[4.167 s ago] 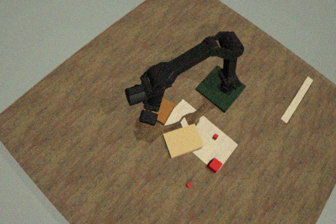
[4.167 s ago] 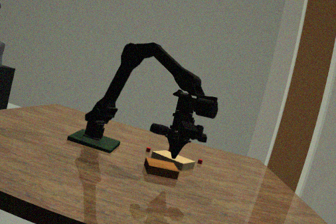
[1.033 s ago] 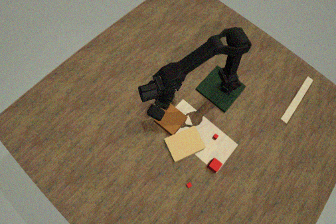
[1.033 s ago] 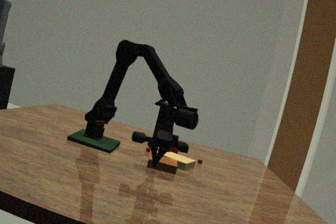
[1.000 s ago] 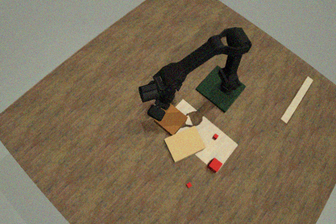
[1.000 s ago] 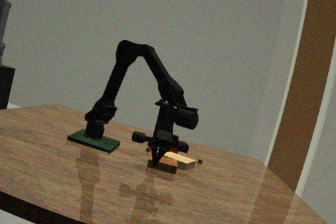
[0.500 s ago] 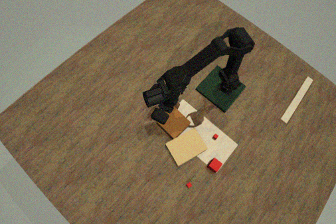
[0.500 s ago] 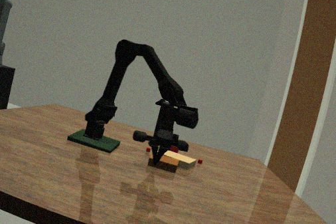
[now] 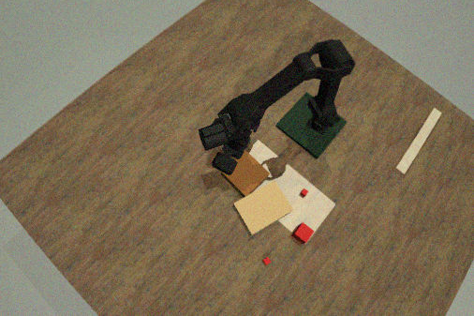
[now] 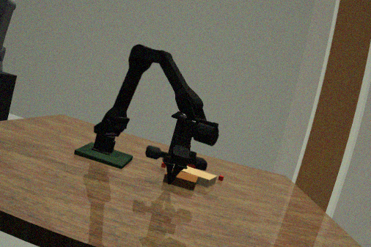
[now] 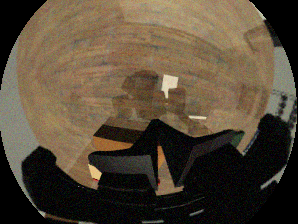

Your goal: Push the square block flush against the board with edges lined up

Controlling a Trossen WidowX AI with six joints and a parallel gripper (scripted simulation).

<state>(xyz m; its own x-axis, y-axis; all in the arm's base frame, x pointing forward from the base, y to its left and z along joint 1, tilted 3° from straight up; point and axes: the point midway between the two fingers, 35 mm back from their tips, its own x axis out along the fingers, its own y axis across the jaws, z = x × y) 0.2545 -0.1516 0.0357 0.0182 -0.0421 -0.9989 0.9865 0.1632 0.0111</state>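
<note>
My gripper tip is now 70 mm to the right of the brown square block, 40 mm short of it and 10 mm below it. From my gripper tip the other things lie so: tan board (170 mm to the left, 90 mm ahead, 10 mm above).
</note>
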